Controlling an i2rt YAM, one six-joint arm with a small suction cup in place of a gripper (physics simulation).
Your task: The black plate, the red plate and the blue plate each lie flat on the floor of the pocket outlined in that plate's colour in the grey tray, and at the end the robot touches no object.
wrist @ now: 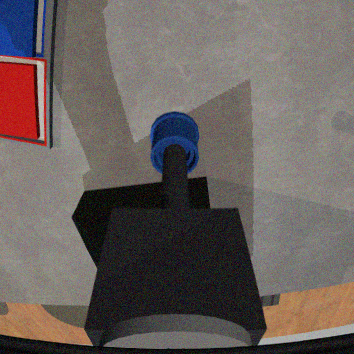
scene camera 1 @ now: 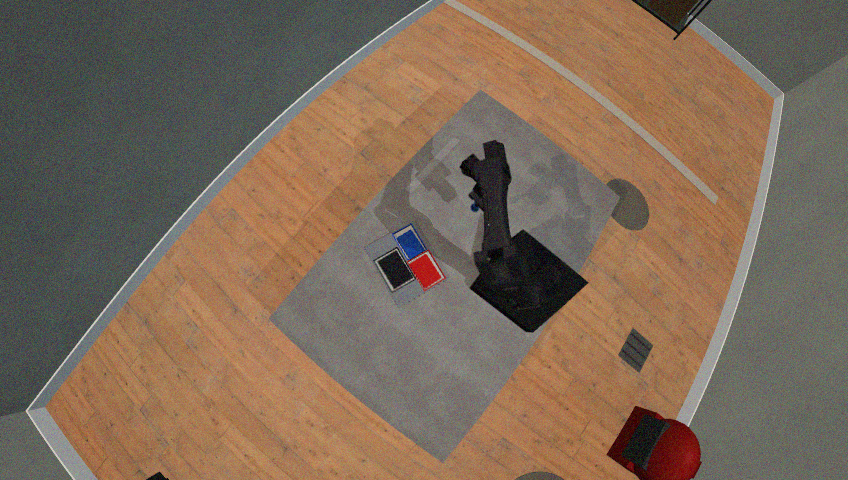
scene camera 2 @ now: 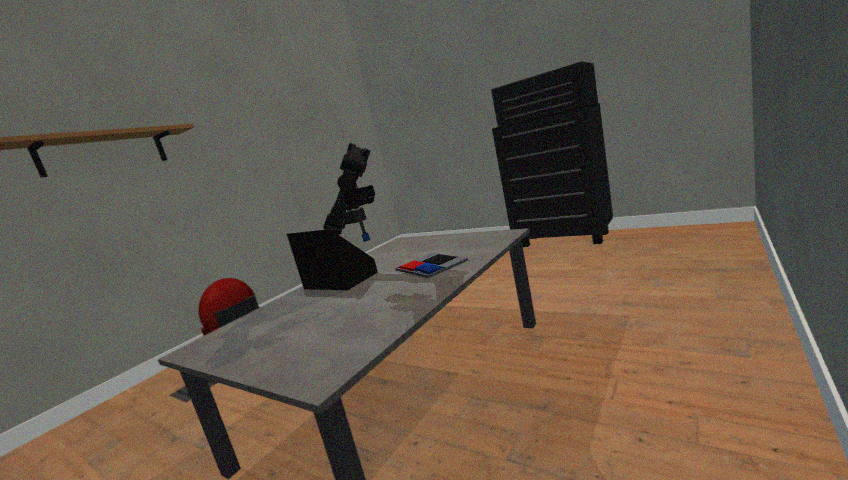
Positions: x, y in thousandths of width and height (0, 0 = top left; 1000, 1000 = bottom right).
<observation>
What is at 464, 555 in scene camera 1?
A black plate.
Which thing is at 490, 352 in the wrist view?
The suction cup.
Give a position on a grey tray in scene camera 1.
At 488, 601
</observation>
